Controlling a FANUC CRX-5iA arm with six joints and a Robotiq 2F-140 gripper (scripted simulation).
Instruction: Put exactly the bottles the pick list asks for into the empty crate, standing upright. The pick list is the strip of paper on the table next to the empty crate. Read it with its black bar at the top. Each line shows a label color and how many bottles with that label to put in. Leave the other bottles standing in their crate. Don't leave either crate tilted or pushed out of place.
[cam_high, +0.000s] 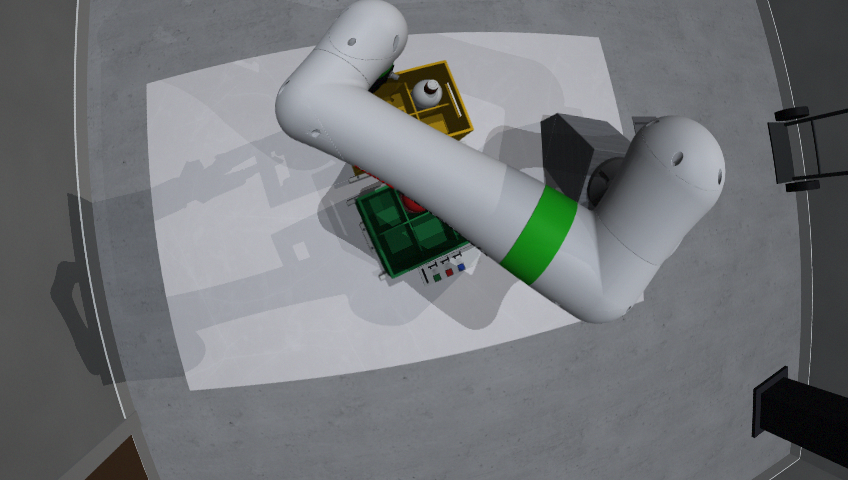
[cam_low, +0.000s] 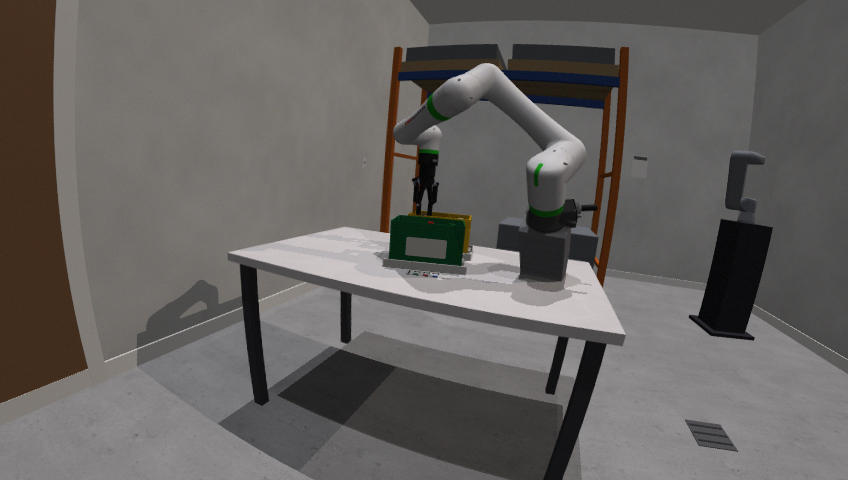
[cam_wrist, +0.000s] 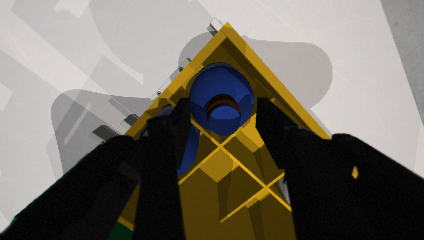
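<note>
Now: the blue-label bottle 90 mm below my hand. From my hand the other things lie so: yellow crate (90 mm behind, 30 mm to the left, 100 mm below); then red bottle (90 mm behind, 230 mm to the left, 90 mm below); then white bottle (170 mm behind, 20 mm to the right, 90 mm below).
</note>
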